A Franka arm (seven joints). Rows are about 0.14 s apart.
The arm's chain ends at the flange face. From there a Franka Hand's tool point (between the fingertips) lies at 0.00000 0.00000 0.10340 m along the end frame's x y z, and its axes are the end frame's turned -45 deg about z.
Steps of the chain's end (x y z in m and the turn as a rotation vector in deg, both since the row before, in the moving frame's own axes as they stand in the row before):
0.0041, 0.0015, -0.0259, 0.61, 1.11, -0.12
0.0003, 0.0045, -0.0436, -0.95, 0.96, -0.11
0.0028, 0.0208, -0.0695, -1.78, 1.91, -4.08
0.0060, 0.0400, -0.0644, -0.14, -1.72, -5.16
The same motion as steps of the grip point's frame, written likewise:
0.0040, 0.0046, -0.0259, -0.35, 1.22, -0.12
-0.0030, 0.0058, -0.0436, -1.35, 0.01, -0.11
-0.0124, 0.0214, -0.0696, -2.61, 0.09, -4.08
-0.0265, 0.0306, -0.0644, 1.12, -1.32, -5.16

